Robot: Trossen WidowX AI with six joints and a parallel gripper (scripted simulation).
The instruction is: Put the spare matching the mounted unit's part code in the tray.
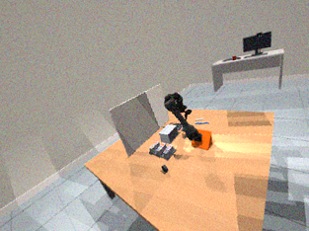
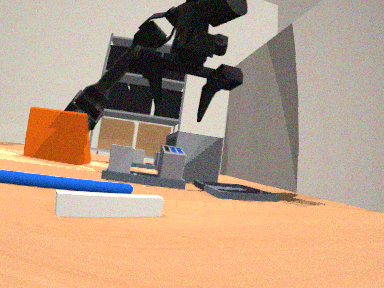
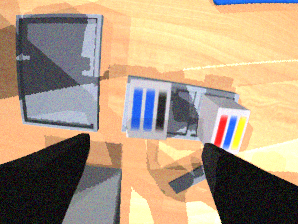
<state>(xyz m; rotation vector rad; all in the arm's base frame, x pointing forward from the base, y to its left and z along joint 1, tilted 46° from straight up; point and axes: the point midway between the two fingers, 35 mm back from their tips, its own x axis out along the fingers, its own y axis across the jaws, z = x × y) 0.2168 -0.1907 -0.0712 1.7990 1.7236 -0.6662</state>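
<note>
My gripper tip is now 100 mm short of the flat dark tray, 100 mm above it and 20 mm to the left of it. Also, from my gripper tip: blue rod 140 mm to the right, 120 mm behind, 100 mm below; mounted unit 190 mm to the left, 70 mm ahead, 60 mm below; grey upright panel 290 mm ahead, 190 mm to the left, 120 mm above.
</note>
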